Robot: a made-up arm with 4 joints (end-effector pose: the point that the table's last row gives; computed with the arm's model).
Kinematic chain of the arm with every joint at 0, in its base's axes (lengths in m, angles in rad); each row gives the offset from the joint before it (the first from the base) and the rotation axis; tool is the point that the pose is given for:
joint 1: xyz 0 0 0.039 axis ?
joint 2: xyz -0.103 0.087 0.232 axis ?
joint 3: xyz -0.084 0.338 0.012 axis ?
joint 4: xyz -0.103 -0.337 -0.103 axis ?
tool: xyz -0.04 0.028 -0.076
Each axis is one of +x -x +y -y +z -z.
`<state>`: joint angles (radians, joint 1 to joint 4).
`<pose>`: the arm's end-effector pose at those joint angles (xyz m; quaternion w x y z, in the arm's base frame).
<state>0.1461 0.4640 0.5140 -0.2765</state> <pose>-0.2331 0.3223 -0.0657 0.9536 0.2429 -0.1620 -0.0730</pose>
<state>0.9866 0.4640 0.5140 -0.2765</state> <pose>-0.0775 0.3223 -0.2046 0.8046 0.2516 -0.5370 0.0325</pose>
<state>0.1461 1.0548 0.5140 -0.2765</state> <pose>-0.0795 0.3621 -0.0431 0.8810 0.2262 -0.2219 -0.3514</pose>
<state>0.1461 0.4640 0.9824 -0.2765</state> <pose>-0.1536 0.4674 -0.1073 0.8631 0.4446 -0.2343 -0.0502</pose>
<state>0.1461 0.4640 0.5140 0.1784</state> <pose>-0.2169 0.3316 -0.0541 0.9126 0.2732 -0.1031 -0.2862</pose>
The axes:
joint 1: -y
joint 2: -z
joint 3: +x
joint 4: -z

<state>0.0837 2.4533 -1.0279 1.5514</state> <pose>0.0064 0.1641 0.4463 0.3550 0.4090 -0.2293 0.8088</pose>
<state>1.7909 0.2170 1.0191 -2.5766</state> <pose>0.2157 0.4066 -0.1226 0.1670 0.5771 0.5600 -0.5705</pose>
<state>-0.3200 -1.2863 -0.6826 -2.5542</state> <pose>0.0314 -0.0955 0.3935 0.3501 0.1252 -0.1443 -0.9170</pose>
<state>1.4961 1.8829 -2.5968 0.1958</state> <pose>-0.5188 0.1426 0.5229 0.5893 -0.3116 0.4346 -0.6056</pose>
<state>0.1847 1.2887 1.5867 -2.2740</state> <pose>0.3682 0.4079 -0.0333 0.5511 -0.1789 -0.7510 0.3166</pose>
